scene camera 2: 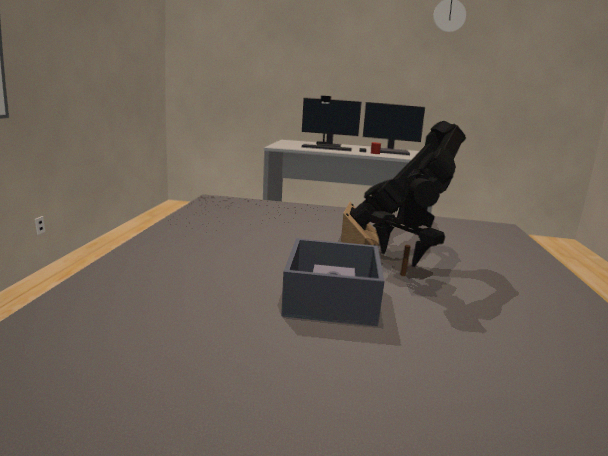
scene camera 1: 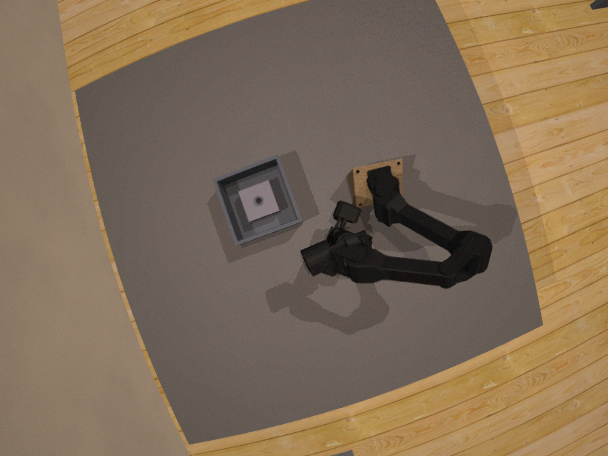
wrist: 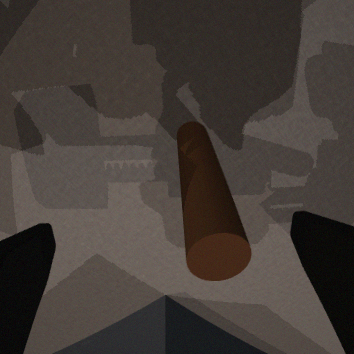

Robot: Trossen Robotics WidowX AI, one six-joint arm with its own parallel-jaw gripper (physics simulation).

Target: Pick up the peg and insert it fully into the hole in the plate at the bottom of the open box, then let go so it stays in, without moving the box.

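Places are measured from the arm's base along level axes (x ahead, y left, z up), in millimetres.
Pixels of known places: gripper, fingertip midpoint: (scene camera 2: 397, 260) (wrist: 173, 231); arm's base, link origin: (scene camera 2: 357, 218) (scene camera 1: 379, 177).
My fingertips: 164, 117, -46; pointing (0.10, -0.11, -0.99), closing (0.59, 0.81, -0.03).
Note:
Ahead of a thing's pixels: the offset from my fingertips to its top centre, as dx, dy, dz.
A brown round peg @(-11, +20, +37) (scene camera 2: 405, 260) (wrist: 212, 210) stands upright on the grey surface, to the right of the box in scene camera 2. It is hidden under the arm in scene camera 1. My gripper (scene camera 2: 399, 260) (wrist: 173, 231) is open and points down. Its fingertips stand apart on either side of the peg's upper part in scene camera 2, and the peg's top shows between them in the wrist view, somewhat nearer the right finger. The open blue-grey box @(+168, -141, +55) (scene camera 1: 226, 212) (scene camera 2: 331, 298) (wrist: 125, 332) holds a pale plate @(+168, -141, +18) (scene camera 1: 250, 190) (scene camera 2: 320, 270) with an empty round hole in its middle.
The arm's wooden base plate (scene camera 1: 362, 187) (scene camera 2: 352, 232) lies behind the box in scene camera 2. The box walls rise above the plate on all sides. A desk (scene camera 2: 272, 170) with two monitors and a red cup (scene camera 2: 375, 148) stands in the background.

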